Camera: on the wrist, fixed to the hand. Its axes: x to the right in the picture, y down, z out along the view.
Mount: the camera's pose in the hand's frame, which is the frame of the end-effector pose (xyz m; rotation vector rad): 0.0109 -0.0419 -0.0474 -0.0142 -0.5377 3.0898
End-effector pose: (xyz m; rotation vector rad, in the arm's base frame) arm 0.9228 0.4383 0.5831 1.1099 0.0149 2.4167
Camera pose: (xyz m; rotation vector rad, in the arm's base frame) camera 0.9002 0.4888 0.5505 -0.3281 0.9303 -0.3521
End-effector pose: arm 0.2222 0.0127 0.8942 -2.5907 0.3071 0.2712
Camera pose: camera 0.2501 0.0219 0.9513 -0.3731 -2.6769 -1.2456
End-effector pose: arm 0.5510 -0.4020 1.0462 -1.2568 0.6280 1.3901
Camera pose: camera 0.6075 -0.4299 1.0336 -0.8536 -1.0172 -1.5152
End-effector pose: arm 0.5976 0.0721 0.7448 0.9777 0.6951 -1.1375
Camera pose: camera 0.5618 0.1058 0.7035 0.5102 -1.2791 1.4000
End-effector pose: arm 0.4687 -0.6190 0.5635 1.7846 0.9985 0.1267
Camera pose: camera 0.4279 -0.5723 0.5469 1.2962 -2.5417 1.1954
